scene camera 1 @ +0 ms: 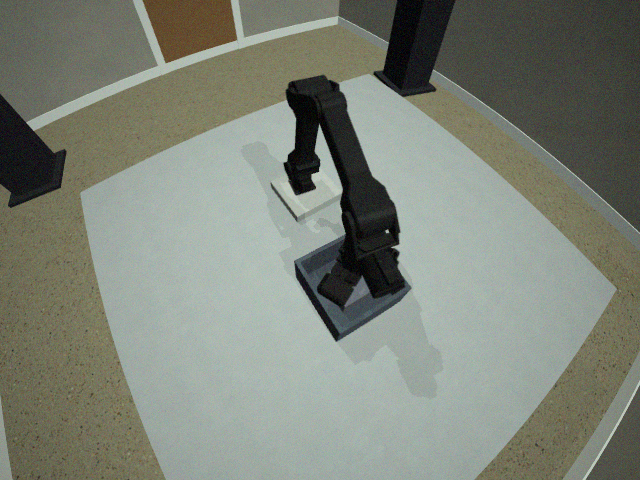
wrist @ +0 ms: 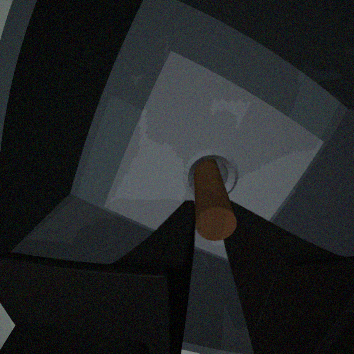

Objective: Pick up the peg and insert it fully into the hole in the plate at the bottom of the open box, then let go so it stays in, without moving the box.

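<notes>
My gripper is shut on the orange-brown peg, with one dark finger on each side of it. In the wrist view the peg's far end overlaps the round hole in the light grey plate; how deep the end sits cannot be told. Some of the hole's rim shows to the right of the peg. The plate lies at the bottom of the open blue-grey box. In the scene view the gripper reaches down into the box, and its fingers and body hide the peg and hole.
The box walls stand close around the gripper. A cream-white base slab under the arm's foot lies behind the box on the pale floor mat. Dark pillars stand at the back right and left.
</notes>
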